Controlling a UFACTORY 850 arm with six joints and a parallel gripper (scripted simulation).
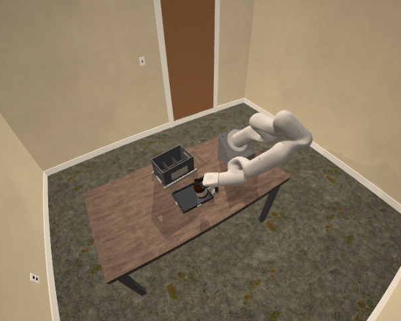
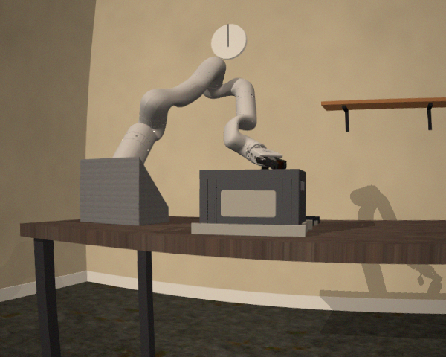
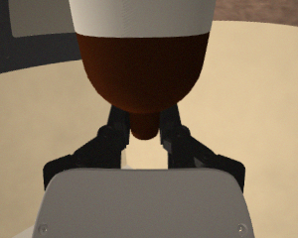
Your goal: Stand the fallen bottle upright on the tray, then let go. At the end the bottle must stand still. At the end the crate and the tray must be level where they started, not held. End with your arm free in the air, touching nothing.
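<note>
My gripper is now 60 mm above the brown bottle, 10 mm to the right of it and 10 mm past it. Also, from my hand: grey crate (330 mm to the right, 120 mm below, 10 mm behind); then dark tray (200 mm below, 50 mm to the right, 10 mm ahead).
</note>
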